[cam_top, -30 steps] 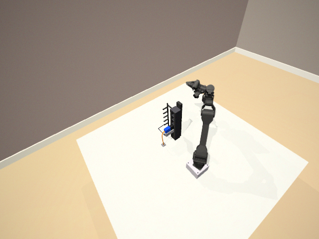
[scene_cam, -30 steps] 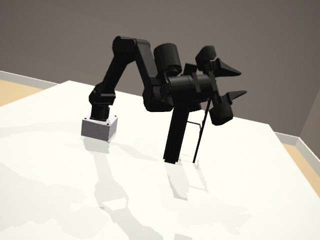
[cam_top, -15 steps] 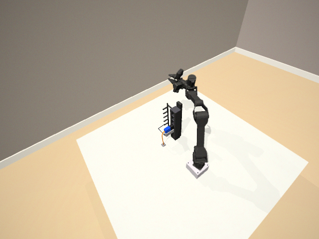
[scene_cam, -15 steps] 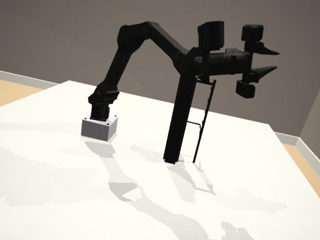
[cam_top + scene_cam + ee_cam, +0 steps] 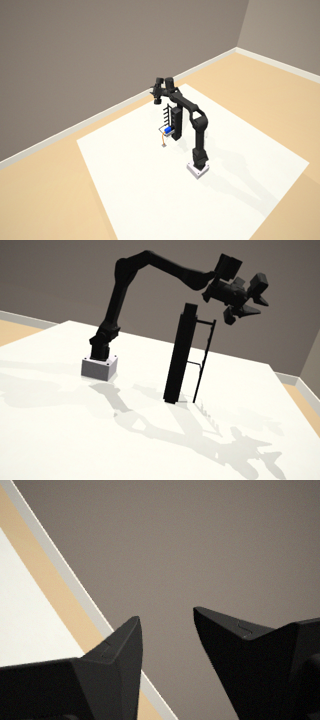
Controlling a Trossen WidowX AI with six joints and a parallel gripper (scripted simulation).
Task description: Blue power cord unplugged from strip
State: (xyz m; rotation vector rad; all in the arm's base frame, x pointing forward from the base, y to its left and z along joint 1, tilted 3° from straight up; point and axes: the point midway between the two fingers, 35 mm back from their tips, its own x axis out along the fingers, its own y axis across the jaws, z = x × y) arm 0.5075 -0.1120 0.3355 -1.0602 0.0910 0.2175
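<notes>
My gripper tip is 230 mm past the blue plug, 60 mm to the right of it and 210 mm above it. The rest, counted from my gripper tip: grey block (220 mm behind, 120 mm to the left, 380 mm below).
</notes>
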